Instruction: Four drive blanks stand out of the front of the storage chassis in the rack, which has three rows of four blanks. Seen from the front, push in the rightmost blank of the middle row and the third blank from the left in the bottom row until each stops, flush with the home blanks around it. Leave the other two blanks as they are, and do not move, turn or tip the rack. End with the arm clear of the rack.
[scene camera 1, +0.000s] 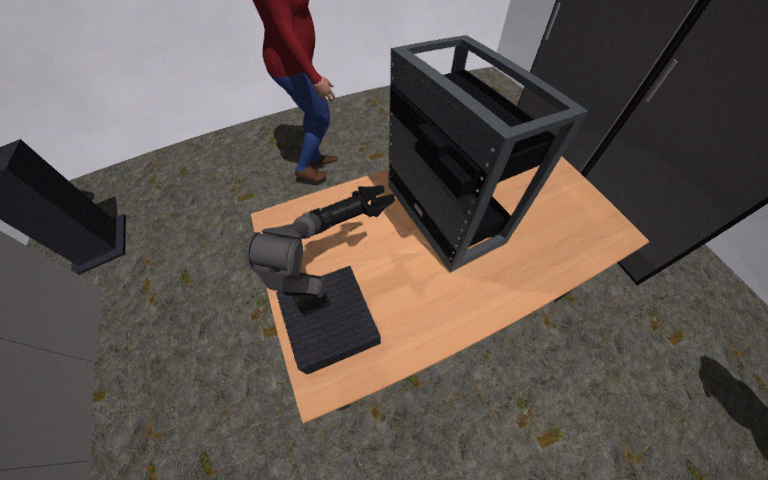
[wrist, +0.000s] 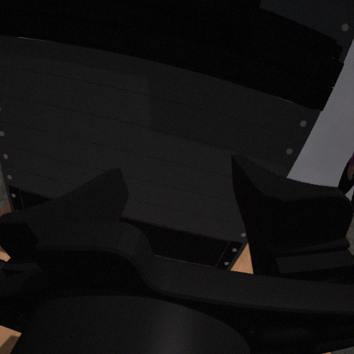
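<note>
The rack (scene camera 1: 543, 124) (wrist: 296, 137) stands upright on the table, its front facing the arm. In the scene view, dark drive blanks jut from the storage chassis at mid-height; one protruding block (scene camera 1: 457, 172) is near the right post and another (scene camera 1: 428, 144) is further left. Their rows and exact columns cannot be told apart. My gripper (scene camera 1: 387, 193) (wrist: 175, 175) is open with nothing between its fingers. It hangs in front of the lower left part of the rack, below the chassis level, and whether it touches is unclear. The wrist view shows a dark lower panel (wrist: 180, 190) beyond the fingertips; the area above is too dark to read.
The arm's base stands on a black ribbed slab (scene camera 1: 339, 322) on the wooden table (scene camera 1: 430, 316). A dark cabinet (scene camera 1: 679, 135) stands behind the rack. A person (scene camera 1: 308, 107) in red and blue stands beyond the table's far left edge. A dark pedestal (scene camera 1: 56, 209) stands at left.
</note>
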